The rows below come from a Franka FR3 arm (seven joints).
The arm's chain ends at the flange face. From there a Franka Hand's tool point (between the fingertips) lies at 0.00 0.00 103.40 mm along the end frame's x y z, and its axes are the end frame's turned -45 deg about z.
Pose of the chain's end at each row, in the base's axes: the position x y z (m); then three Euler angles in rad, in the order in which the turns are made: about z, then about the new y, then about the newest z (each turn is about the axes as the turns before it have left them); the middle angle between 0 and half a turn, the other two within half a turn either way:
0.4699 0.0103 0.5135 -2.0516 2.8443 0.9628
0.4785 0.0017 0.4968 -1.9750 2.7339 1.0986
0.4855 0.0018 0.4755 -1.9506 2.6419 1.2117
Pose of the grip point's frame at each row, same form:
0.4559 -0.0166 0.4146 -2.0516 2.8443 0.1774
0.4624 -0.0360 0.4019 -1.9750 2.7339 0.3132
0.4671 -0.0442 0.3847 -1.9506 2.6419 0.4263

